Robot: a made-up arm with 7 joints. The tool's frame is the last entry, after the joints. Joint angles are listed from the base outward. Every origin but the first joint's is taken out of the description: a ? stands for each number. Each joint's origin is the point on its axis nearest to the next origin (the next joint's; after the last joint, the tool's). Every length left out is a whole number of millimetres.
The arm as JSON. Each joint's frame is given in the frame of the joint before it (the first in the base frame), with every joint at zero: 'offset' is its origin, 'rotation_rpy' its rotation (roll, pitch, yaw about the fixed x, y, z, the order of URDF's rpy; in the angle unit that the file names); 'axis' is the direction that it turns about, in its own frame. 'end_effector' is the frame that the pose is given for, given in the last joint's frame.
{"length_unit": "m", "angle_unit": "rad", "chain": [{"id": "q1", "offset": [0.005, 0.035, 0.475], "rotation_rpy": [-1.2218, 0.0, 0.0], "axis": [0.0, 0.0, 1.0]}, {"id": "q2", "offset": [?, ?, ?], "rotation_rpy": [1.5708, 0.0, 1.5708], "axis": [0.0, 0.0, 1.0]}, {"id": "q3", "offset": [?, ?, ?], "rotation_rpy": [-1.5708, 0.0, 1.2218], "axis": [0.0, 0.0, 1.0]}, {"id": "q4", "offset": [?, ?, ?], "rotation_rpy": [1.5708, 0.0, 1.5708], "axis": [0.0, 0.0, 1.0]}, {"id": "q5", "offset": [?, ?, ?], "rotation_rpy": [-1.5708, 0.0, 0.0], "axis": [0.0, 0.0, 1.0]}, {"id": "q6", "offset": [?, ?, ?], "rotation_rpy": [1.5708, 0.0, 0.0], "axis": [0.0, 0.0, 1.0]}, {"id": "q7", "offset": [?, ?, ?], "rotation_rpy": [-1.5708, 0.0, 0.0], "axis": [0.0, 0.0, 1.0]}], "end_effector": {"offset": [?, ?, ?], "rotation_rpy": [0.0, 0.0, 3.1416]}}
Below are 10 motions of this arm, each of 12 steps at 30 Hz.
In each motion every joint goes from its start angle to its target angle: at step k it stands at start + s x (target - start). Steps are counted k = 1, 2, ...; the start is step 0. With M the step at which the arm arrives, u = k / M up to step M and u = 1 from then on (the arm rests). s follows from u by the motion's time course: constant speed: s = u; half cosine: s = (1 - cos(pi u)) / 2; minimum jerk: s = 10 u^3 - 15 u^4 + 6 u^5.
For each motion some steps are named. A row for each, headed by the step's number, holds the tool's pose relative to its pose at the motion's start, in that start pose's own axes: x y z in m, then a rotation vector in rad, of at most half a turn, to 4 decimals.
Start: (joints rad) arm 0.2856 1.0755 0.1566 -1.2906 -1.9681 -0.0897 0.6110
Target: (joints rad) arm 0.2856 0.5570 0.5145 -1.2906 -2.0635 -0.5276 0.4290
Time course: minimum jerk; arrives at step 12
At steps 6, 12:
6: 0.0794 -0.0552 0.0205 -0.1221 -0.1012 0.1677
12: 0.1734 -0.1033 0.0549 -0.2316 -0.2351 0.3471

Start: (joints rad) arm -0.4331 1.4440 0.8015 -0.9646 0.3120 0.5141 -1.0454
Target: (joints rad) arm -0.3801 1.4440 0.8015 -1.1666 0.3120 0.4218 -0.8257
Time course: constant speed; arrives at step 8
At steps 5, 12:
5: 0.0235 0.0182 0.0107 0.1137 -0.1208 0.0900
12: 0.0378 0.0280 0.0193 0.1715 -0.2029 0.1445

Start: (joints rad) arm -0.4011 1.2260 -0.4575 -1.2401 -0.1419 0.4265 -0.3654
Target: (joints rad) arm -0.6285 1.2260 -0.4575 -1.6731 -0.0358 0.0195 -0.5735
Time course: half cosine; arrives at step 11
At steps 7, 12:
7: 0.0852 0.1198 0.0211 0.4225 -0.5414 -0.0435
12: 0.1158 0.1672 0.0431 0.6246 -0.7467 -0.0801

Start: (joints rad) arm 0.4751 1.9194 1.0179 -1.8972 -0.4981 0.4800 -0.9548
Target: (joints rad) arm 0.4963 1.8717 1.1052 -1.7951 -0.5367 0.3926 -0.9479
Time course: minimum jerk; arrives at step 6
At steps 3, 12:
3: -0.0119 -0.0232 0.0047 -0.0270 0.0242 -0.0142
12: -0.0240 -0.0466 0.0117 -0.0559 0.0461 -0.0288

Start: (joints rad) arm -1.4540 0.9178 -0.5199 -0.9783 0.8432 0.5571 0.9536
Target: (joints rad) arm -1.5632 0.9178 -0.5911 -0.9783 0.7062 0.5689 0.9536
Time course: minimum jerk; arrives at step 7
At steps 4, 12:
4: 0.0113 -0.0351 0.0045 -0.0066 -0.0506 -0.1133
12: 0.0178 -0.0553 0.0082 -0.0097 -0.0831 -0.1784

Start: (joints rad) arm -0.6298 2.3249 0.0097 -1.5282 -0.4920 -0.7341 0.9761
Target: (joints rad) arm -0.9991 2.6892 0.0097 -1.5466 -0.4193 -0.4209 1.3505
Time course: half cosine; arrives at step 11
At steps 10, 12:
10: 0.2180 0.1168 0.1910 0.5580 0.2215 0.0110
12: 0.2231 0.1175 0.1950 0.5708 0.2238 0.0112

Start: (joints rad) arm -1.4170 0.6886 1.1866 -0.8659 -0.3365 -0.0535 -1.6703
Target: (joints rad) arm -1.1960 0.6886 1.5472 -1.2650 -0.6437 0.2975 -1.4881
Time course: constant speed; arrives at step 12
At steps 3, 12:
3: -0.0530 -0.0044 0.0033 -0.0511 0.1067 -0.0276
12: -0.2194 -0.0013 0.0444 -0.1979 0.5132 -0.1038

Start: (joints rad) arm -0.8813 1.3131 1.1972 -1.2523 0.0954 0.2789 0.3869
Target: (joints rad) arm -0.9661 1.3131 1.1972 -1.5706 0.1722 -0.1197 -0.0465
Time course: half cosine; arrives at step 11
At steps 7, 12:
7: 0.0563 -0.0387 0.0100 -0.1219 -0.5093 -0.2026
12: 0.0797 -0.0528 0.0166 -0.1194 -0.7315 -0.2783

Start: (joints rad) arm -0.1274 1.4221 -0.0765 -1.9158 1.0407 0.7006 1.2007
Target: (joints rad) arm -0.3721 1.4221 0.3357 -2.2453 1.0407 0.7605 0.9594
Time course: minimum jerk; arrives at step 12
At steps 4, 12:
4: 0.0125 -0.0436 0.0303 -0.1224 -0.0703 -0.1006
12: 0.0110 -0.1598 0.1797 -0.5118 -0.4180 -0.5136

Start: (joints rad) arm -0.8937 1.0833 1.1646 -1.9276 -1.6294 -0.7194 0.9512
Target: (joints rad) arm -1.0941 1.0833 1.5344 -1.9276 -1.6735 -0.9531 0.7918
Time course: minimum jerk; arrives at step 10
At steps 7, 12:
7: -0.0281 0.0464 0.0844 0.1550 0.1947 -0.1783
12: -0.0302 0.0498 0.1037 0.1799 0.2380 -0.2056

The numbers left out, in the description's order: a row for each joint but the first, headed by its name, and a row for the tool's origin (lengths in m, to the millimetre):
q2: 0.041 0.002 0.0
q3: 0.394 -0.115 0.0
q4: 0.035 -0.029 0.0
q5: 0.049 -0.313 0.0
q6: 0.015 0.016 0.0
q7: 0.025 0.02 0.0
tool: -0.025 0.018 0.0

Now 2 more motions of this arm.
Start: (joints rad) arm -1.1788 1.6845 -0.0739 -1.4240 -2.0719 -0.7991 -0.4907
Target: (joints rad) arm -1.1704 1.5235 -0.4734 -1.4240 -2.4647 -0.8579 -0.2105
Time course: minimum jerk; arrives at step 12
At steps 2, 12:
2: 0.0012 0.0053 -0.0056 0.0052 -0.0144 -0.0028
12: 0.0386 0.1750 -0.1285 0.1148 -0.3369 -0.1456

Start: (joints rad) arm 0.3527 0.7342 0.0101 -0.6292 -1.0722 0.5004 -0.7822
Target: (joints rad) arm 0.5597 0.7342 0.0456 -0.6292 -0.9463 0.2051 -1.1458
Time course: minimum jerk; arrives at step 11
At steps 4, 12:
4: 0.0051 -0.0364 0.0050 0.0071 -0.0760 -0.0930
12: 0.0123 -0.1408 0.0247 0.0623 -0.2798 -0.3383

